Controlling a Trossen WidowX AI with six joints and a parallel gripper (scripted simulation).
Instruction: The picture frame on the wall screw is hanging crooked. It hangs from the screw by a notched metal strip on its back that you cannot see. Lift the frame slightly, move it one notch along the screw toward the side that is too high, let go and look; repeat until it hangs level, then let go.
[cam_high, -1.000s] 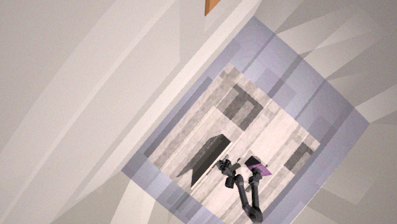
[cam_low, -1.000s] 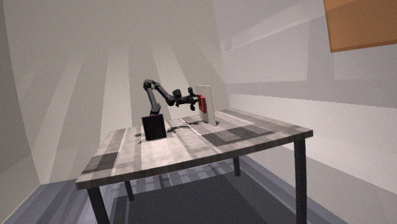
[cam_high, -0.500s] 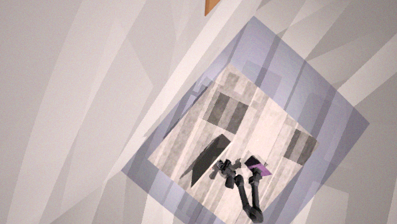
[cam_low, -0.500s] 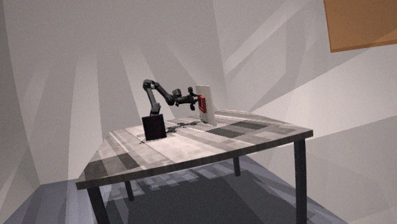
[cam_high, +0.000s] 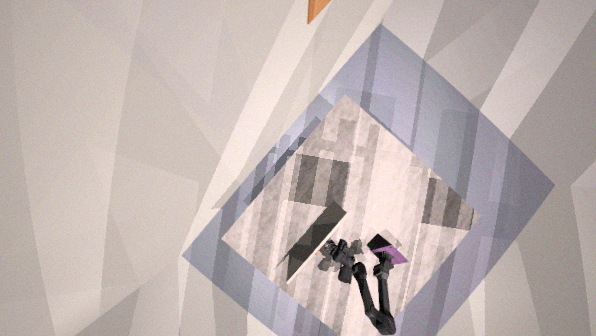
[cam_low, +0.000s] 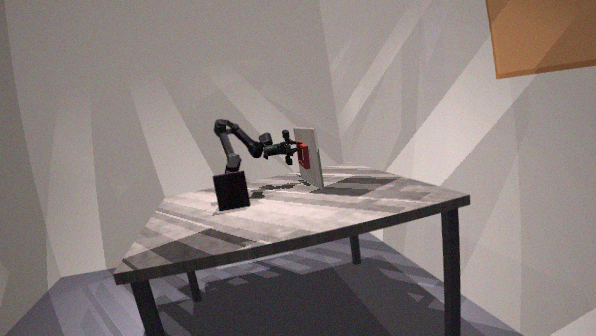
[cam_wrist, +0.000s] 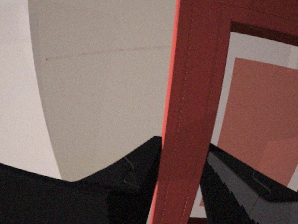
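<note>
My gripper tip is 1 cm to the right of the red picture frame and 5 cm above it. Also, from my gripper tip: wall panel: 2 cm ahead, 3 cm to the left, 7 cm below.
</note>
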